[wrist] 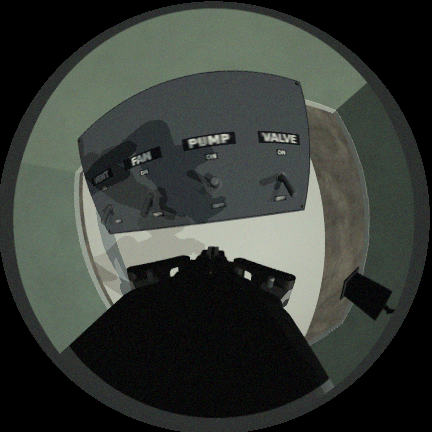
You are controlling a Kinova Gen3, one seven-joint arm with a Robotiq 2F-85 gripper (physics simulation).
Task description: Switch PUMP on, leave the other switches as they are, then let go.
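Places are measured from the arm's base along level axes (x ahead, y left, z up), in metres.
Where they show: gripper, fingertip midpoint: point(212, 253).
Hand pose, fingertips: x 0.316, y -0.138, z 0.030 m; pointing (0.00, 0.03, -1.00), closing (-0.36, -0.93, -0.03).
Each offset is from my fingertips to the centre of the thing. "spot": to the spot under its first point. Level surfaces: height alone.
A dark grey switch panel point(240, 100) stands in the upper middle of the wrist view. The PUMP switch {spot: dy -0.032, dx +0.085, dz +0.000 m} point(214, 182) is under the PUMP label {dy -0.047, dx +0.157, dz -0.015 m} point(209, 140); its lever shows nearly end-on, with its round tip towards the camera, unlike its neighbours. The VALVE lever {spot: dy -0.143, dx +0.052, dz -0.024 m} point(287, 185), FAN lever {spot: dy +0.082, dx +0.099, dz -0.027 m} point(148, 204) and VENT lever {spot: dy +0.200, dx +0.121, dz -0.029 m} point(108, 215) slant downward. My gripper point(212, 253) is shut and empty. Its tips show below the panel's lower edge, apart from the PUMP lever.
A pale surface {dz -0.143 m} point(270, 240) lies below the panel, with a brown strip point(342, 200) on the right. A black box-shaped object point(367, 295) is at the lower right. Green walls point(200, 40) surround the scene. Dark shadows fall across the panel's left and middle.
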